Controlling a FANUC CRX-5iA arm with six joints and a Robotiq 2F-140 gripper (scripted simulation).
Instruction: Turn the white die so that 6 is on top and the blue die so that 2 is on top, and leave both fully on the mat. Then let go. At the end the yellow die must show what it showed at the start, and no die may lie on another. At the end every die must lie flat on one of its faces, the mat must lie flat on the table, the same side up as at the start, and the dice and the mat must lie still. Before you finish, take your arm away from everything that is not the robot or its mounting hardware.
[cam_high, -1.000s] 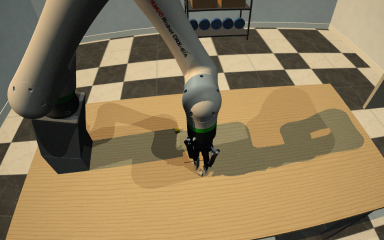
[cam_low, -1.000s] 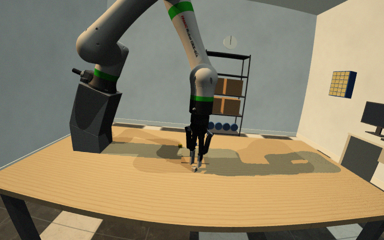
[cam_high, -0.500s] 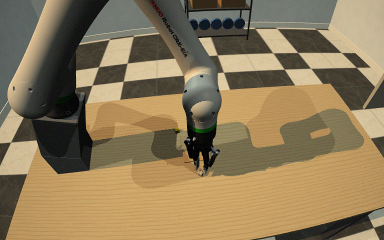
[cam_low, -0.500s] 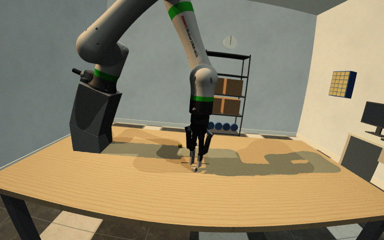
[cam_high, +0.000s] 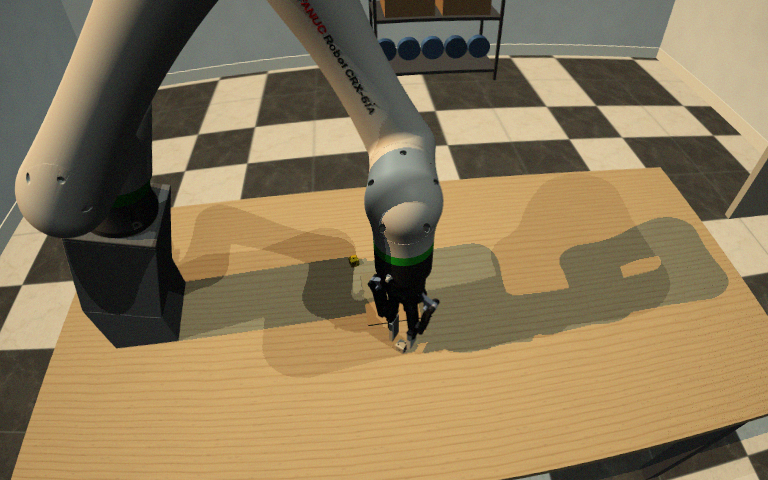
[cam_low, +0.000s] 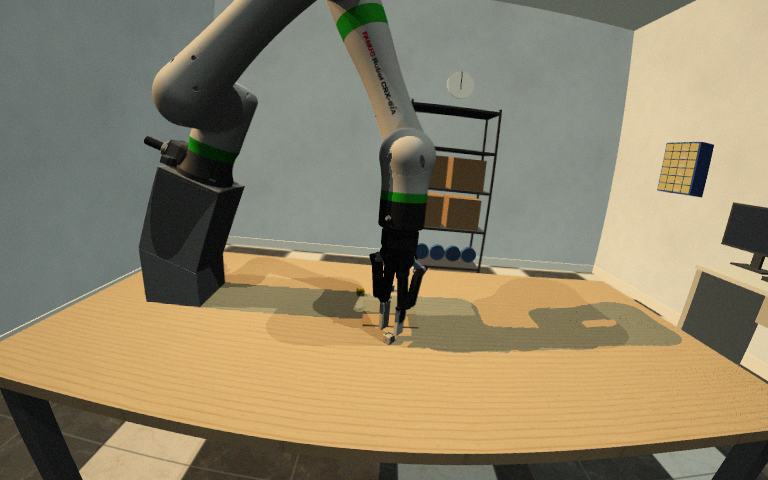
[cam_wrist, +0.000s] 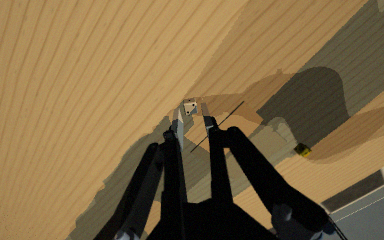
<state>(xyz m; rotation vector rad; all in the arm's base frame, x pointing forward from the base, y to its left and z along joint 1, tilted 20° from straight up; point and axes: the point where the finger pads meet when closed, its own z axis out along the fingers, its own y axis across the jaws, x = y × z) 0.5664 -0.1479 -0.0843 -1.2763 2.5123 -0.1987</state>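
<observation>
Right now my hand is 5 cm above the white die. Round my hand: blue die: 29 cm to the left, 5 cm below, 1 cm ahead; then tan mat: 13 cm to the left, 6 cm below; then yellow die: 24 cm to the left, 8 cm behind, 5 cm below.
</observation>
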